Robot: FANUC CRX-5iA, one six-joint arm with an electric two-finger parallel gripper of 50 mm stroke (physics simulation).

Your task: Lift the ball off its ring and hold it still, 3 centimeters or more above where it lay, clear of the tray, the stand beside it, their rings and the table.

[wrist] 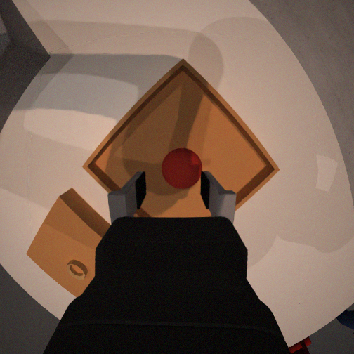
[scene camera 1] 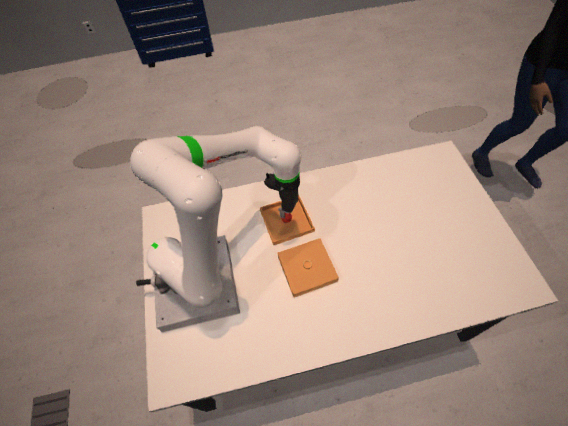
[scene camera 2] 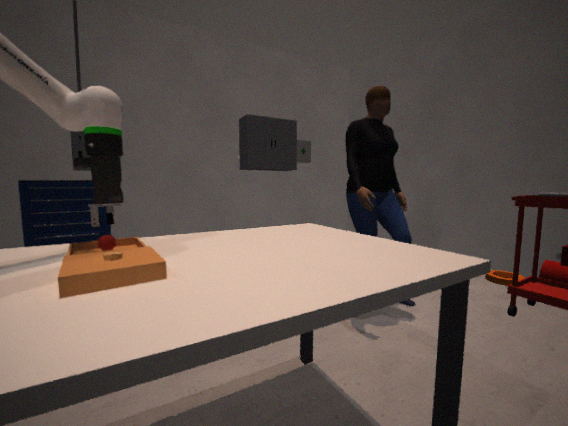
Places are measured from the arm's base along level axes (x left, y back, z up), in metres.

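Pixels of known places: gripper, fingertip midpoint: (scene camera 1: 285, 211) (scene camera 2: 103, 225).
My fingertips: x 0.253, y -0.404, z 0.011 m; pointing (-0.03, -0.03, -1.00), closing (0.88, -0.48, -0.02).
Ahead of a thing's pixels: the offset from my fingertips to its top centre. "spot": to the spot under its first point. Level surfaces: height alone.
The red ball @[dx +0.008, dy -0.003, dz -0.031 m] (scene camera 1: 286, 218) (scene camera 2: 106, 243) (wrist: 182, 168) rests in the orange tray @[dx +0.008, dy -0.003, dz -0.062 m] (scene camera 1: 300, 227) (scene camera 2: 135, 242) (wrist: 235, 150); its own ring is hidden beneath it. My gripper (scene camera 1: 284, 214) (scene camera 2: 103, 220) (wrist: 172, 182) is open and empty, pointing down above the tray. In scene camera 2 its fingertips are a little above the ball, with a gap between. In the wrist view the ball shows just beyond the fingertips, nearer the right finger. The orange stand (scene camera 1: 320, 277) (scene camera 2: 110, 277) (wrist: 50, 240) is beside the tray, with a ring @[spot: dx -0.231, dy -0.056, dz -0.050 m] (scene camera 1: 304, 265) (scene camera 2: 113, 256) (wrist: 75, 275) on its top.
Both orange pieces are on the white table @[dz -0.090 m] (scene camera 1: 400, 225) (scene camera 2: 250, 270). The arm's grey base plate (scene camera 1: 200, 317) is to their left in scene camera 1. A person (scene camera 1: 530, 110) (scene camera 2: 372, 155) is beyond the table. A red cart (scene camera 2: 520, 245) is at the right in scene camera 2.
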